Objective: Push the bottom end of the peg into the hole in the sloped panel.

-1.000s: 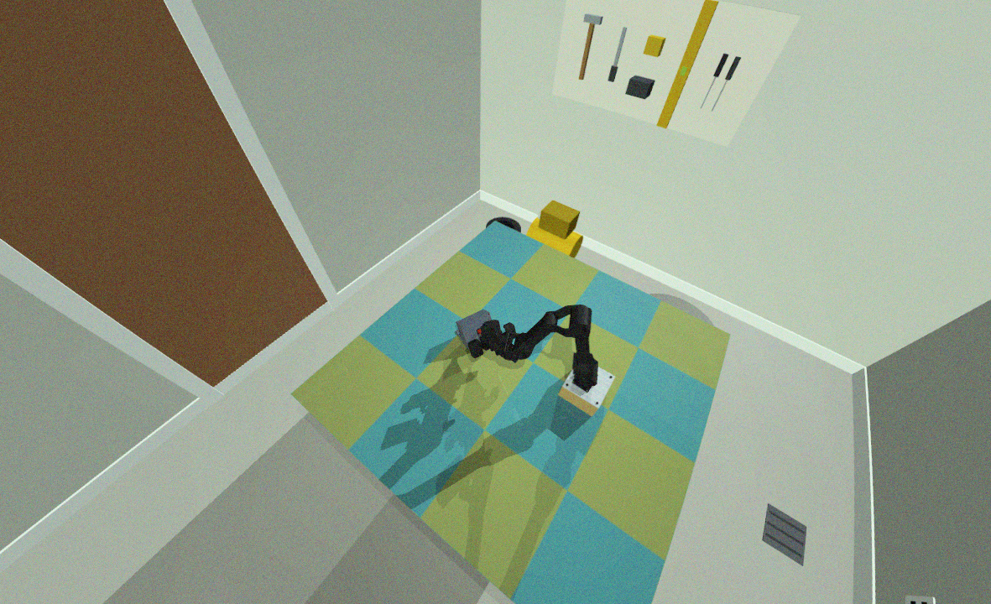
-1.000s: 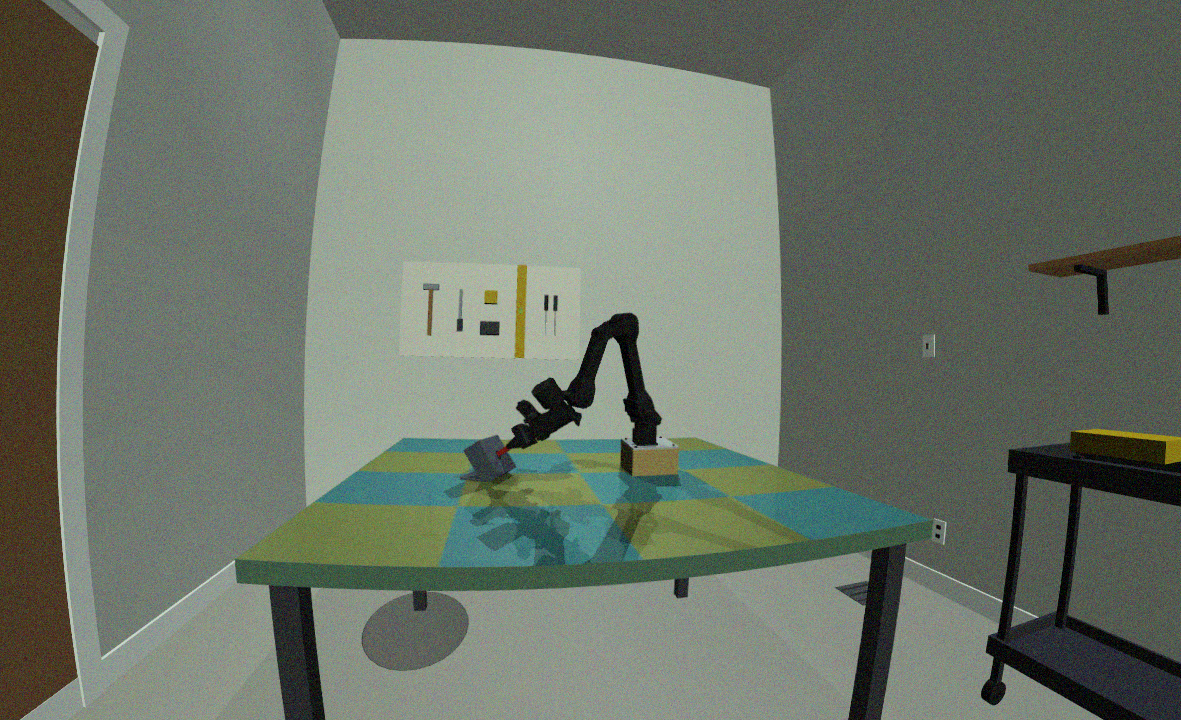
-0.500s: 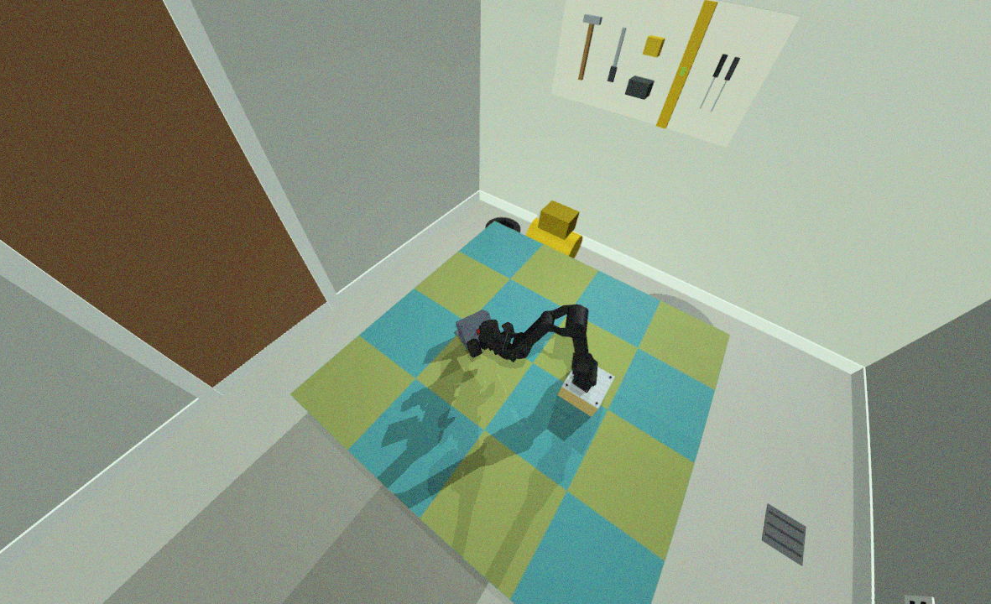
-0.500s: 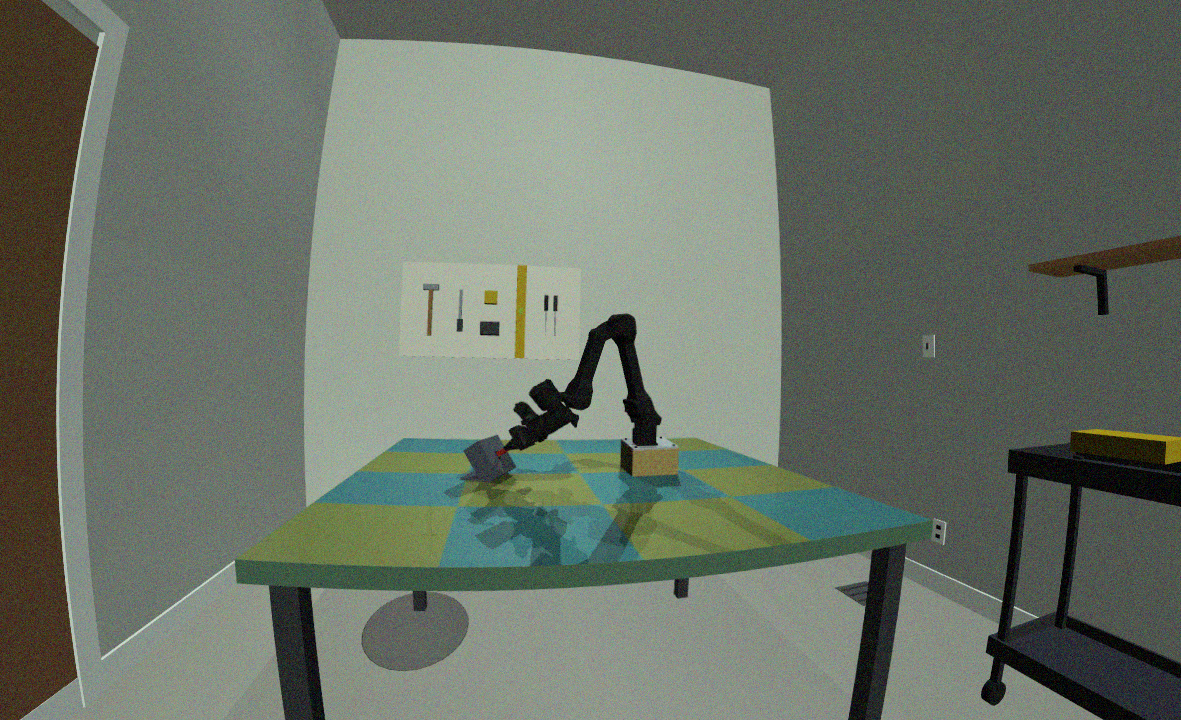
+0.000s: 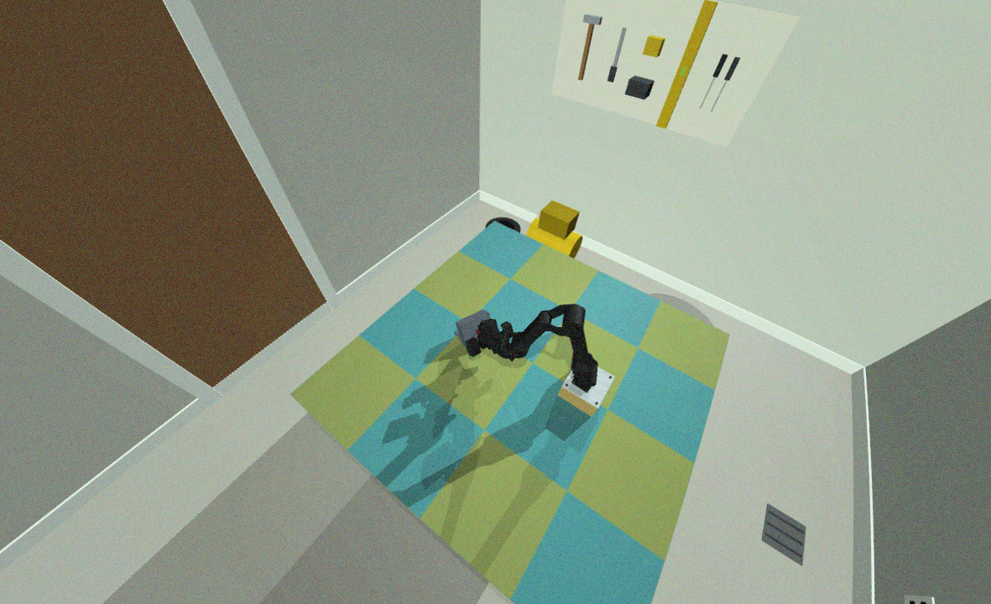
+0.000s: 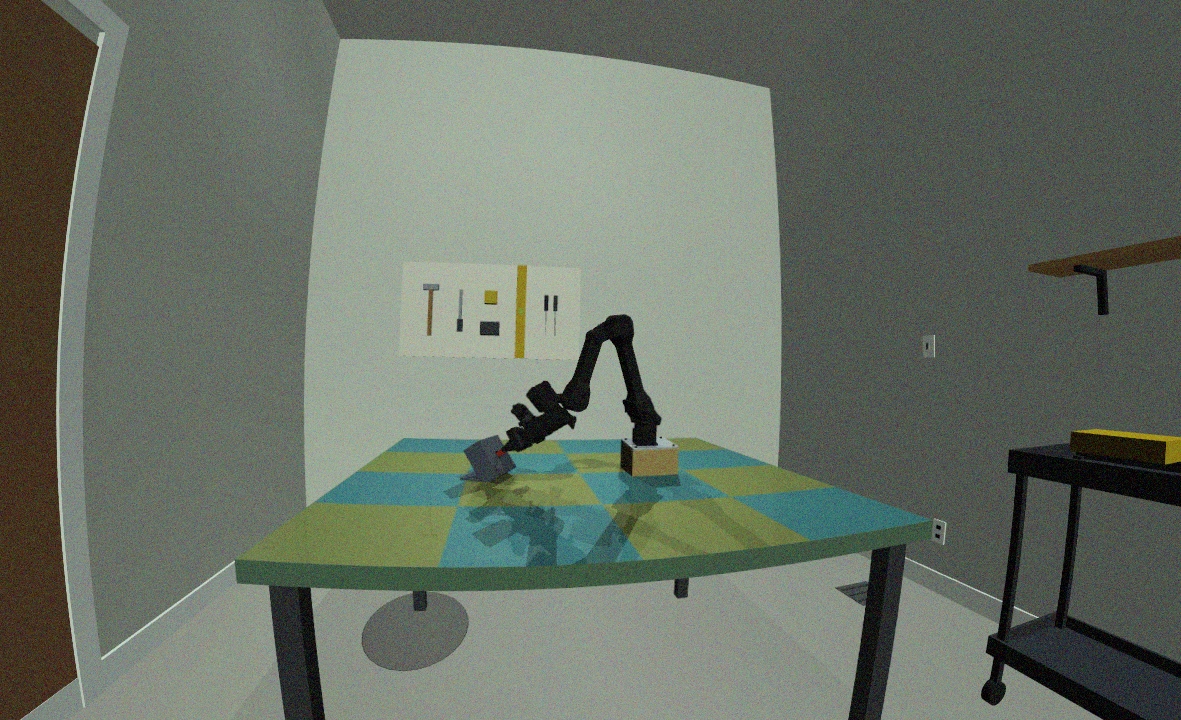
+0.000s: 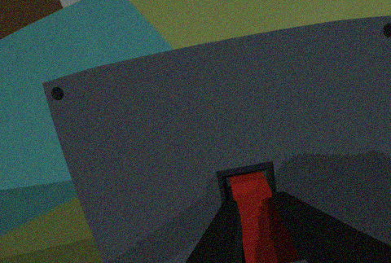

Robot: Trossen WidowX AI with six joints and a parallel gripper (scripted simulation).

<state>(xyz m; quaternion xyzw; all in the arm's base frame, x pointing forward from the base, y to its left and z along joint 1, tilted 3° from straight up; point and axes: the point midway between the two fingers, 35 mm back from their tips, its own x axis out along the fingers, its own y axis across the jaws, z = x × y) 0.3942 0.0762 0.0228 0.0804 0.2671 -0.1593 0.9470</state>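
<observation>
My gripper tip is 3 cm short of the grey sloped panel, 3 cm above it and 1 cm to the left of it. Round my gripper tip: red square-sided peg (2 cm behind, 1 cm to the left, 1 cm above).
</observation>
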